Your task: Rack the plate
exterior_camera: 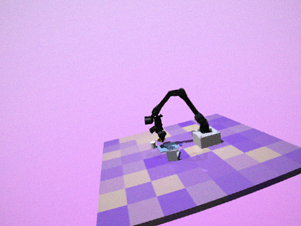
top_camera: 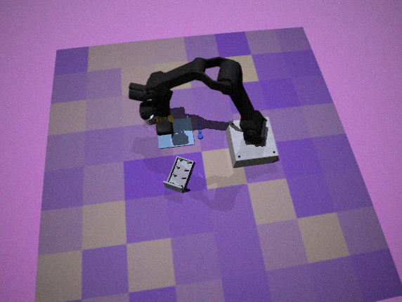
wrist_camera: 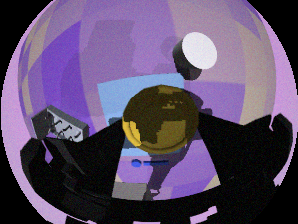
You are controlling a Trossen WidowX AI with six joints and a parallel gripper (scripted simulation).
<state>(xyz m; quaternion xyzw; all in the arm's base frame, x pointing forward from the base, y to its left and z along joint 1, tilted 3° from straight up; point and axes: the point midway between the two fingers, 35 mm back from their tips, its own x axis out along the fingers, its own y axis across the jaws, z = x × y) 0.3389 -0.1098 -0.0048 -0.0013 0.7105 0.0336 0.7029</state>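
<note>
The grey dish rack is 4 cm behind my gripper tip, 21 cm to the left of it and 4 cm below it. Also, from my gripper tip: blue spoon 14 cm behind, 3 cm to the left, 6 cm below; white cup 7 cm ahead, 5 cm to the right, 4 cm below; yellow plate 1 cm above.
</note>
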